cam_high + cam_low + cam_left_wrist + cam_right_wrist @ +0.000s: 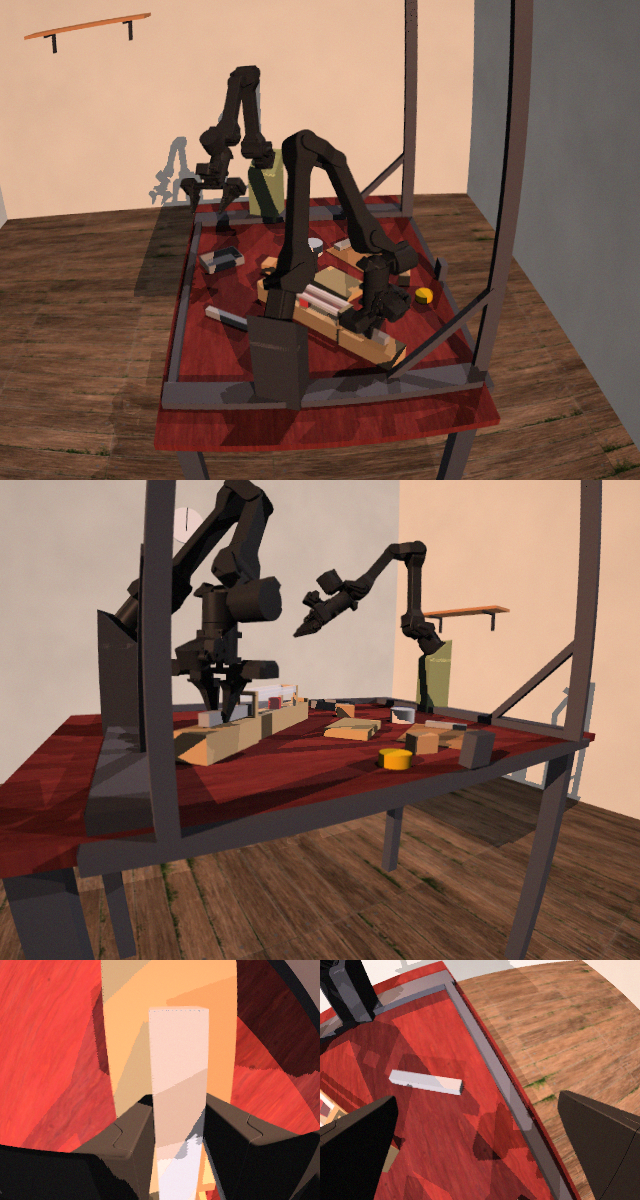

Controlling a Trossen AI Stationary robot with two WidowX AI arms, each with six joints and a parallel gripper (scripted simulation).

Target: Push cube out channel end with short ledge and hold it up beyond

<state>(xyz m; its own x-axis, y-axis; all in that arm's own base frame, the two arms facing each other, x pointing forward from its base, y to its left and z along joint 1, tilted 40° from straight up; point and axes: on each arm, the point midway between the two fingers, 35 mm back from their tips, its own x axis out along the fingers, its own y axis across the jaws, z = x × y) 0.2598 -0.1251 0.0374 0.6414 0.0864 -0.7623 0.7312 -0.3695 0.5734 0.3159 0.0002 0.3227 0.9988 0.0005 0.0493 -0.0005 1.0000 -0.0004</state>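
Right now the channel is 120 mm ahead of my left hand, 140 mm to the right of it and 30 mm below it. Round my left hand: yellow disc (190 mm behind, 210 mm to the right, 70 mm below); then grey tray (370 mm ahead, 480 mm to the right, 80 mm below); then flat tan block (40 mm ahead, 310 mm to the right, 70 mm below).
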